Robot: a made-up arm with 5 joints.
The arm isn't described. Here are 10 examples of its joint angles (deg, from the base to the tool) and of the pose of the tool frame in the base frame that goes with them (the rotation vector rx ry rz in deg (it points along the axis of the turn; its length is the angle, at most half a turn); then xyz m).
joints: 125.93 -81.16 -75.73 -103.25 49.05
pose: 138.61 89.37 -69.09 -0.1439 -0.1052 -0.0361
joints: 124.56 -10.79 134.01 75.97 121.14
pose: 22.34 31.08 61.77 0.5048 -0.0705 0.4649
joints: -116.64 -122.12 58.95 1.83 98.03
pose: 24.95 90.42 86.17 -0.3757 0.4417 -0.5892
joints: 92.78 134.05 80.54 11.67 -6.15
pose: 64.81 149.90 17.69 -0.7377 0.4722 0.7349
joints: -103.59 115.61 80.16 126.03 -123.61
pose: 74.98 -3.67 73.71 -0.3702 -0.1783 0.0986
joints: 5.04 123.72 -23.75 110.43 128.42
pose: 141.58 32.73 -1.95 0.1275 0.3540 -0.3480
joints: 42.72 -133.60 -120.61 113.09 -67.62
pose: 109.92 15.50 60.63 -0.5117 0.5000 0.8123
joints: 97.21 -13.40 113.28 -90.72 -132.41
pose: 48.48 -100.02 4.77 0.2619 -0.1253 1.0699
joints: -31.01 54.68 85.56 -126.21 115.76
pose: -59.13 -86.54 86.47 -0.0556 0.5366 -0.4579
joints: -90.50 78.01 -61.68 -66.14 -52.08
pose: 60.04 -114.44 31.73 0.1191 -0.3387 0.3389
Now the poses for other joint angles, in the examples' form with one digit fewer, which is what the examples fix.
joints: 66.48 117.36 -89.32 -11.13 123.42
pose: 50.1 120.8 27.5 -0.160 0.841 -0.040
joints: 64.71 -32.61 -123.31 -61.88 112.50
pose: 58.9 -20.1 -84.6 0.154 -0.573 0.508
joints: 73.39 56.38 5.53 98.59 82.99
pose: 148.0 -58.6 -2.7 0.493 0.233 0.276
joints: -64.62 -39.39 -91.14 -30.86 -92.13
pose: 114.5 -6.7 58.8 0.157 0.654 0.469
